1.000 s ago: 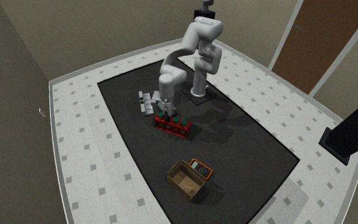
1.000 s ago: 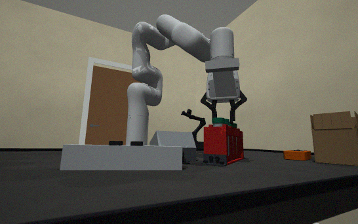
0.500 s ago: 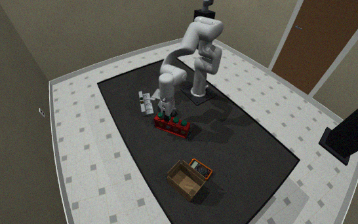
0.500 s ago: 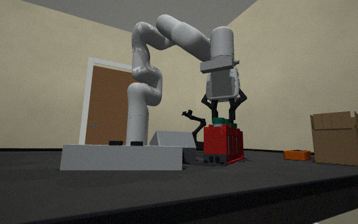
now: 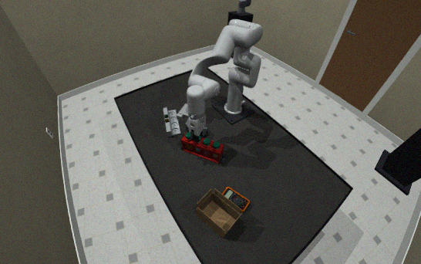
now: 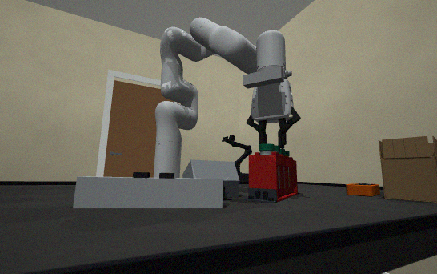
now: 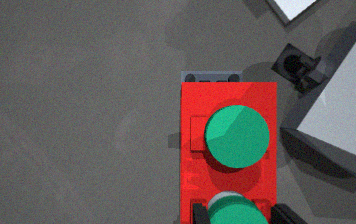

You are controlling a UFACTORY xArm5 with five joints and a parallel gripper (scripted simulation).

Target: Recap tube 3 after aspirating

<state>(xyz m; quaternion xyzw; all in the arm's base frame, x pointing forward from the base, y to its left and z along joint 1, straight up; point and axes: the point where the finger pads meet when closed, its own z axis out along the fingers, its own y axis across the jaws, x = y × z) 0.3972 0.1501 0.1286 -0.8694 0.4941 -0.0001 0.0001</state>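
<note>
Now: the blue CYCLE key 100 mm behind my hand, 110 mm to the right of it and 70 mm below it. Round my hand: grey key housing 80 mm behind, 130 mm to the right, 80 mm below; then green READY key 100 mm behind, 150 mm to the right, 70 mm below; then orange meter 30 mm ahead, 340 mm to the left, 120 mm below.
</note>
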